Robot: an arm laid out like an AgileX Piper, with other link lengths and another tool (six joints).
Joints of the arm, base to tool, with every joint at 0 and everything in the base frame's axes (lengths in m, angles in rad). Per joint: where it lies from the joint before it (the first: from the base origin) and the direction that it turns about. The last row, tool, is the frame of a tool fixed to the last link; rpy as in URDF.
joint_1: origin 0 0 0.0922 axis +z
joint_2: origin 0 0 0 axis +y
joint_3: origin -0.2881 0 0.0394 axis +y
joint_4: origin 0.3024 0 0.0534 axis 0.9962 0 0.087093
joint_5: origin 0 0 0 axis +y
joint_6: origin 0.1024 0 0.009 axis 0.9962 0 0.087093
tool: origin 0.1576 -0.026 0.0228 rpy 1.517 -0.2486 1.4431
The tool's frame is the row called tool.
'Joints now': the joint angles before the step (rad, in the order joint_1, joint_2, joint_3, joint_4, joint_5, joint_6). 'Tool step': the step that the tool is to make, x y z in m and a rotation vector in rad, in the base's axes. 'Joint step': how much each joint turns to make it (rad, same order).
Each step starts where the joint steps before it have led.
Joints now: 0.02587, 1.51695, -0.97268, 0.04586, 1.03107, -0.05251
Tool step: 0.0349, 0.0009, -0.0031, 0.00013, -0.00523, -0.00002
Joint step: 0.00000, 0.11474, -0.11951, 0.00000, -0.00047, 0.00000
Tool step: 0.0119, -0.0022, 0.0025, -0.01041, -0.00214, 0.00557
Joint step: 0.00010, 0.03390, -0.04904, -0.01185, 0.01327, 0.00010
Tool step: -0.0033, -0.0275, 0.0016, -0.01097, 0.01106, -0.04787
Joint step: -0.06503, 0.00009, -0.00615, -0.01128, 0.01735, -0.01201
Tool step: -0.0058, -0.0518, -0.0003, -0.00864, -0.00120, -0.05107
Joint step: -0.13580, 0.00140, 0.00014, -0.00200, -0.00206, -0.08421
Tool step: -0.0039, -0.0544, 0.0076, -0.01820, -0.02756, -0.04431
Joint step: -0.13788, -0.00005, -0.02130, -0.00243, -0.00824, -0.09313
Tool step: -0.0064, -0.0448, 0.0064, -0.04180, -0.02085, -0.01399
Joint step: -0.09847, 0.00001, -0.01394, -0.02415, -0.01998, -0.07567
